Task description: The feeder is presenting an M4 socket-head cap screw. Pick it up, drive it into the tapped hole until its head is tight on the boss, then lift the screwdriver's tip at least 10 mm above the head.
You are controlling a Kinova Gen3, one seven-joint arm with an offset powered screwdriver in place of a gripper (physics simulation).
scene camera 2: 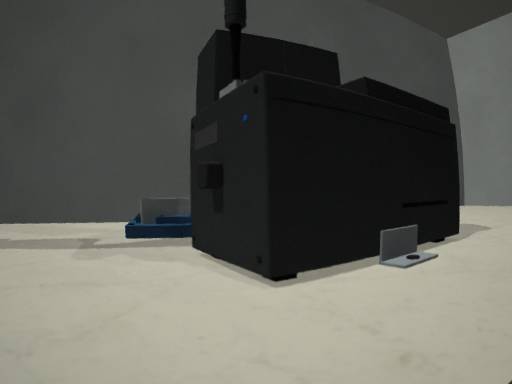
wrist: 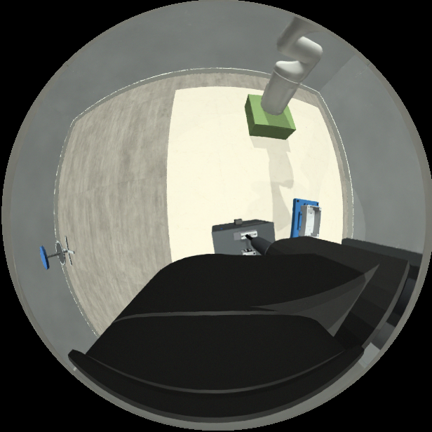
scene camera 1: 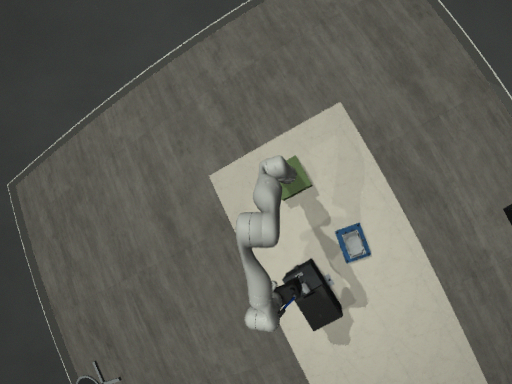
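The black screw feeder (scene camera 1: 320,307) (scene camera 2: 350,165) (wrist: 221,241) stands on the pale table top. A small light-grey block (scene camera 2: 228,90) (wrist: 253,233) sits on its top near one end. My screwdriver's dark tip (scene camera 2: 236,79) (wrist: 247,236) points down at this block, at or very close to it. The M4 screw cannot be made out, and whether the tip bears one cannot be told. A light-grey box-shaped part (scene camera 1: 355,243) (scene camera 2: 165,207) (wrist: 311,220) sits on a blue fixture (scene camera 1: 342,246) (scene camera 2: 156,231) (wrist: 295,220), apart from the feeder. Its boss and tapped hole cannot be made out.
A green block (scene camera 1: 300,178) (wrist: 257,112) lies under the arm's base end. A small grey angle bracket (scene camera 1: 328,280) (scene camera 2: 398,243) is beside the feeder. Taller black housings (scene camera 2: 300,57) rise from the feeder's top behind the tip. A blue-seated stool (wrist: 44,257) stands on the floor.
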